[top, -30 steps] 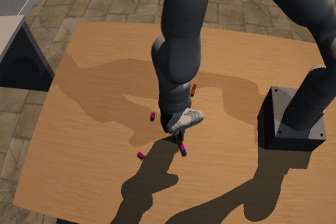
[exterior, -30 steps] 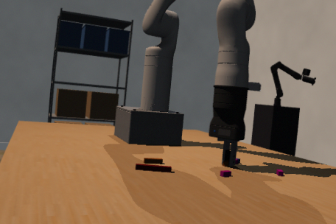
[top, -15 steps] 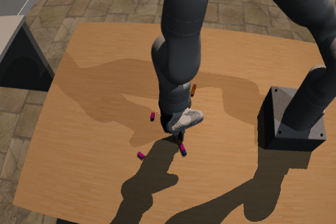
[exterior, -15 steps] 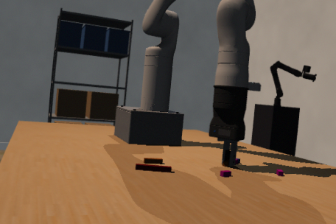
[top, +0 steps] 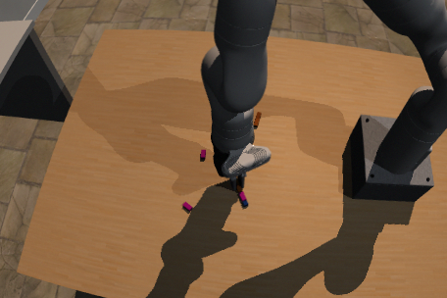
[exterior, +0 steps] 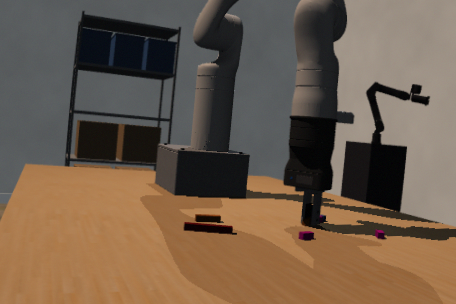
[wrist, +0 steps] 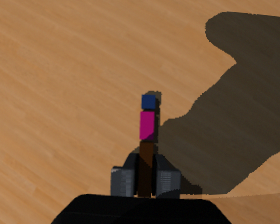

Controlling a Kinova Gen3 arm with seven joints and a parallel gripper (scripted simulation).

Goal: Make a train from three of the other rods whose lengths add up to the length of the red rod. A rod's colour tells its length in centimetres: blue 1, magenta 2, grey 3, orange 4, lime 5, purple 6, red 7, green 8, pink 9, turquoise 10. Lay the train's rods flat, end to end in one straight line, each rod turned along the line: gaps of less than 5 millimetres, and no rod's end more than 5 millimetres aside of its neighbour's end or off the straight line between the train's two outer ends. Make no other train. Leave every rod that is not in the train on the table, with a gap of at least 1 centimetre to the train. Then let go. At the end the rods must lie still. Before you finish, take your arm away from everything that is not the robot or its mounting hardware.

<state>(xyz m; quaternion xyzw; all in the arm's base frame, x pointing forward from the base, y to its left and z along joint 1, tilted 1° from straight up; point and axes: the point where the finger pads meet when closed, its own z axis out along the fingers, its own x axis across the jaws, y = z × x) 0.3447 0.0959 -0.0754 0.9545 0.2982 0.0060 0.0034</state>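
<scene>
Now: the blue rod 3 cm behind my hand, 4 cm to the left of it and 1 cm below it. From my hand the other things lie so: red rod (5 cm ahead, 20 cm to the right, 1 cm below).
</scene>
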